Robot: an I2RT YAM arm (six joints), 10 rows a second.
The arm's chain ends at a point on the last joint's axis. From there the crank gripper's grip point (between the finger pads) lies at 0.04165 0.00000 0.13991 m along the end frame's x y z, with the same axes.
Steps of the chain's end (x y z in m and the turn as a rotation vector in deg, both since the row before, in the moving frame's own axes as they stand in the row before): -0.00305 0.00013 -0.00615 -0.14 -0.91 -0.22; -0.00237 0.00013 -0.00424 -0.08 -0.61 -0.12; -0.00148 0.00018 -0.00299 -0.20 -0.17 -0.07; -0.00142 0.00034 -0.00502 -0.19 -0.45 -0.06; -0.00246 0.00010 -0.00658 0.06 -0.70 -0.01; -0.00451 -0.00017 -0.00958 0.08 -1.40 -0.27; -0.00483 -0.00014 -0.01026 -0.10 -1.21 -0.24; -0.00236 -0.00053 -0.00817 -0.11 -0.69 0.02; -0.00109 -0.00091 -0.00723 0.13 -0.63 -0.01; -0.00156 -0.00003 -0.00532 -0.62 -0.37 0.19
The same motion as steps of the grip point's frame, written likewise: -0.00528 0.00032 -0.00551 -0.14 -0.91 -0.22; -0.00386 0.00024 -0.00380 -0.08 -0.61 -0.12; -0.00190 0.00062 -0.00287 -0.20 -0.17 -0.07; -0.00252 0.00076 -0.00470 -0.19 -0.45 -0.06; -0.00417 -0.00005 -0.00608 0.06 -0.70 -0.01; -0.00794 -0.00055 -0.00860 0.08 -1.40 -0.27; -0.00779 -0.00006 -0.00941 -0.10 -1.21 -0.24; -0.00405 -0.00025 -0.00768 -0.11 -0.69 0.02; -0.00263 -0.00124 -0.00678 0.13 -0.63 -0.01; -0.00247 0.00162 -0.00506 -0.62 -0.37 0.19
